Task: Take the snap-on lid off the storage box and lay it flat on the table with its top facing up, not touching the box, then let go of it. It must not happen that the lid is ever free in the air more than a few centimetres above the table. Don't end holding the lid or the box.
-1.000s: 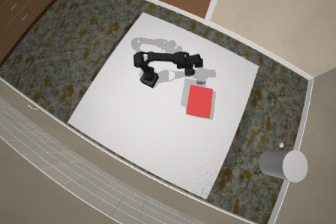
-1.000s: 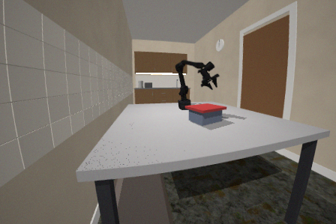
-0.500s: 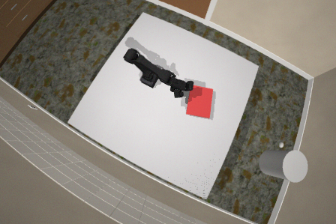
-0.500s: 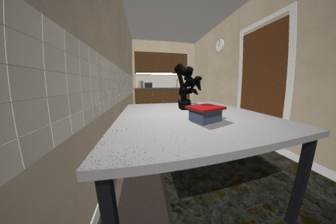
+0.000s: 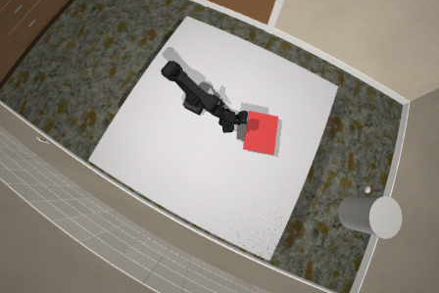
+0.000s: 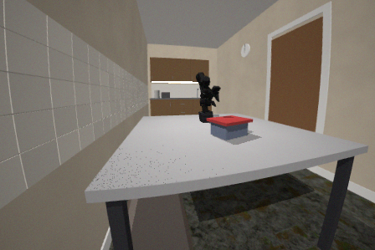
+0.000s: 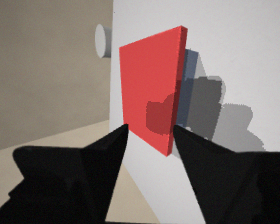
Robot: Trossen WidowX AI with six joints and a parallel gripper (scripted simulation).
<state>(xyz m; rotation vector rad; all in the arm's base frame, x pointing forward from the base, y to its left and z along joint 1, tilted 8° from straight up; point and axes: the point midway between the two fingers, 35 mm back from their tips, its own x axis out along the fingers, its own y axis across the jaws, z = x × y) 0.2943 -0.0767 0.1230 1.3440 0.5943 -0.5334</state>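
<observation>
My hand is 15 cm short of the red lid, 12 cm above it and 1 cm to the right of it. From my hand the other things lie so: storage box 17 cm below, 15 cm ahead, 1 cm to the left.
</observation>
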